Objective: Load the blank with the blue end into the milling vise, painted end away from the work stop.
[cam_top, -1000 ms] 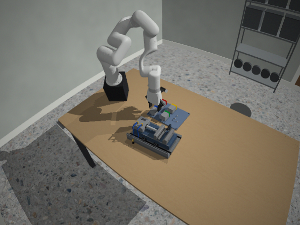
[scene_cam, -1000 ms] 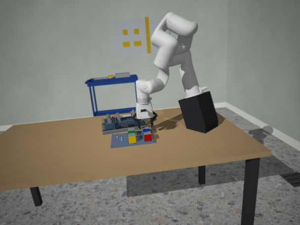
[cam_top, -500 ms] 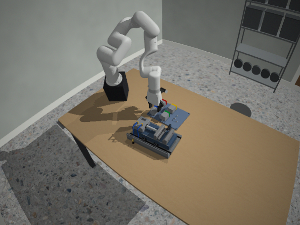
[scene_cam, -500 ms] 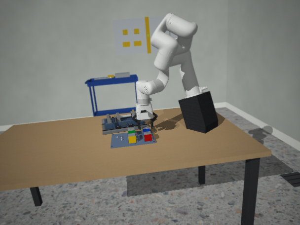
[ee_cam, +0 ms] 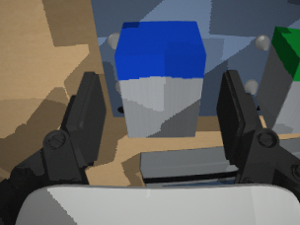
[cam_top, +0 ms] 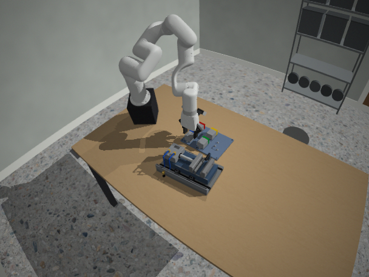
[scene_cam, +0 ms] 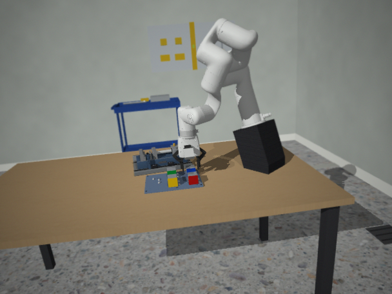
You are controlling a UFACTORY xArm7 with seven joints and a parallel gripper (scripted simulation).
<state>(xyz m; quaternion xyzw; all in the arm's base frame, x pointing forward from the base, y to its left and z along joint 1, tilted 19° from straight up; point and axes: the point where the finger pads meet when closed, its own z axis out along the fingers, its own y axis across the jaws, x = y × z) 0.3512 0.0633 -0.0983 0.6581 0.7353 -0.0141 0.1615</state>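
My gripper is now 2 cm above the blue-ended blank. The rest, counted from my hand: red-ended blank 9 cm to the left, 2 cm below, 1 cm behind; green-ended blank 9 cm ahead, 2 cm below, 1 cm to the left; blue infeed plate 9 cm ahead, 5 cm to the left, 4 cm below.
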